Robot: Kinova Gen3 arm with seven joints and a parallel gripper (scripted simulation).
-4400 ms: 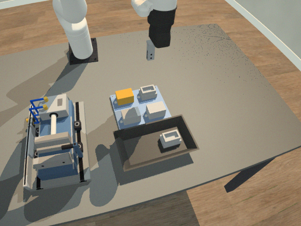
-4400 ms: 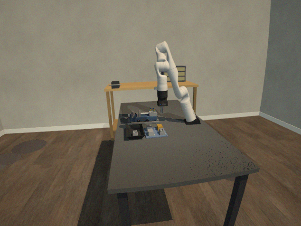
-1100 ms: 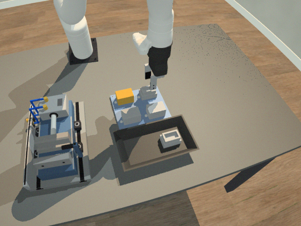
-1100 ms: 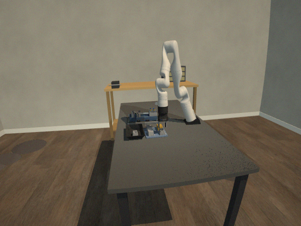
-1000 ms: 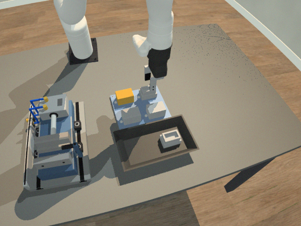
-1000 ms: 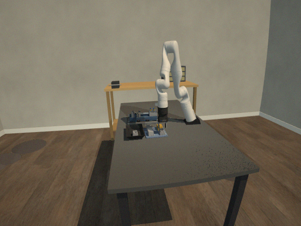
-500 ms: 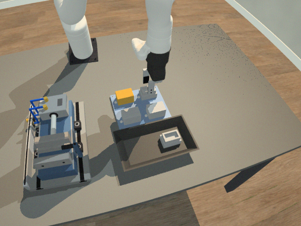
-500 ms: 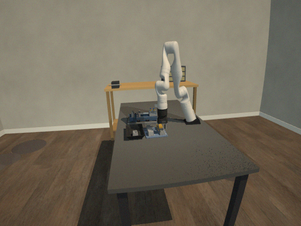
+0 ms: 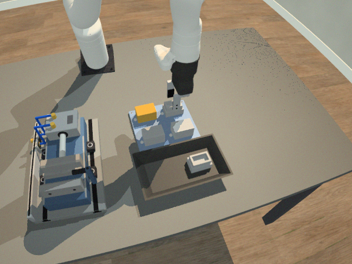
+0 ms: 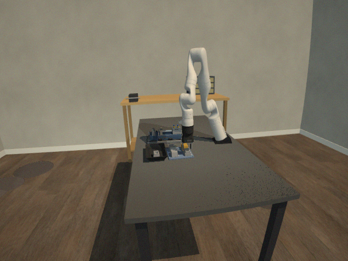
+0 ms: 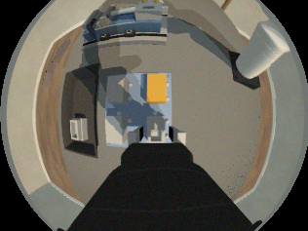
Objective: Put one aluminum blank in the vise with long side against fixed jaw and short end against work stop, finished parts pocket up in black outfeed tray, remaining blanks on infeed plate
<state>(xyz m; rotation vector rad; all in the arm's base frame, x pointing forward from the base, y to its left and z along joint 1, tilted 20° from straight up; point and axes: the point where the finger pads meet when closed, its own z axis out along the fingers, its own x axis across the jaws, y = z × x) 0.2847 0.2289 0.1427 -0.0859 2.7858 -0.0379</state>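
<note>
Now: hand 9 cm to the left of the yellow brass blank and 4 cm above it. Also, from my hand: plain gray blank (9 cm ahead, 8 cm to the right, 4 cm below); vise (13 cm ahead, 34 cm to the right, 2 cm below).
</note>
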